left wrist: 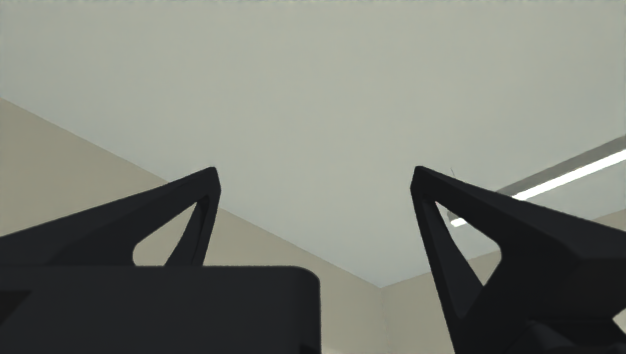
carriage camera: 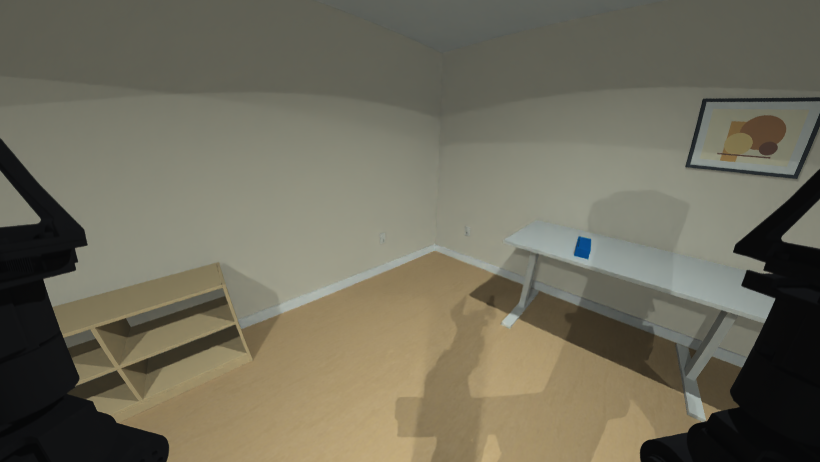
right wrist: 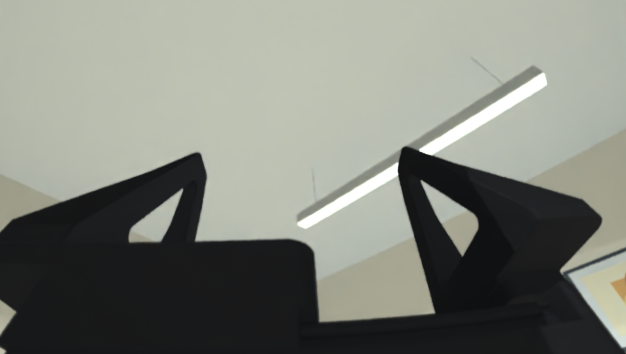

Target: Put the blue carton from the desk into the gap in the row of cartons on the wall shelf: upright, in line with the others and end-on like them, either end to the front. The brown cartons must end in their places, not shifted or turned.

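The blue carton (carriage camera: 582, 247) lies on the white desk (carriage camera: 648, 265) at the right of the carriage view, near the desk's left end. The wall shelf and the brown cartons do not show in these views. My left gripper (left wrist: 315, 177) is open and empty, tipped up toward the ceiling in the left wrist view. My right gripper (right wrist: 302, 160) is open and empty, also pointing up toward the ceiling. In the carriage view parts of both arms show at the left and right edges, far from the carton; their fingertips are cut off there.
A low wooden shelf unit (carriage camera: 166, 289) stands against the wall at the left. A framed picture (carriage camera: 694, 134) hangs above the desk. The desk's legs (carriage camera: 529, 281) stand on the brown floor (carriage camera: 344, 355). A long ceiling lamp (left wrist: 565, 177) (right wrist: 480, 117) shows in both wrist views.
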